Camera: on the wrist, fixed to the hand. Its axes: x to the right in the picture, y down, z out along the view.
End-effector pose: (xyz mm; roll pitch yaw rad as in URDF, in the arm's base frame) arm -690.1 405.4 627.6 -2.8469 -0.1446 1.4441
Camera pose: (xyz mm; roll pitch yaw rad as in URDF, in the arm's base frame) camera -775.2 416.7 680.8 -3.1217 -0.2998 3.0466
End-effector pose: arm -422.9 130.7 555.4 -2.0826 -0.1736 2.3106
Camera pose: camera -435.8 106.9 652.7 2.9817 -1.0431 -2.1227
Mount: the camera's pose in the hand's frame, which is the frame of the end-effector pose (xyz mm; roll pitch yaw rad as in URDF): 8.1 -97.4 -25.4 0.1675 0.0065 -1.5582
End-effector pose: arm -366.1 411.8 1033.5 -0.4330 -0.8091 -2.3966
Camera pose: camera -427.9 489.6 1051.7 1.0207 -0.2990 2.0067
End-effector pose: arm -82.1 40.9 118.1 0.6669 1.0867 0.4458
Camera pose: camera -116.5 -43.0 73.6 -1.0119 0.3061 -1.7348
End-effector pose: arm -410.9 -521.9 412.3 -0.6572 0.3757 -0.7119
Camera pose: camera -454.8 -606.4 446.0 -0.3004 -0.5930 -1.9967
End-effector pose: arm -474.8 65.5 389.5 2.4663 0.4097 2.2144
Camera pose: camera -543.0 3.2 348.6 -2.4763 0.6110 -2.2065
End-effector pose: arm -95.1 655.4 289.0 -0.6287 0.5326 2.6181
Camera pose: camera -70.5 749.4 316.5 -0.4660 -0.5186 1.4083
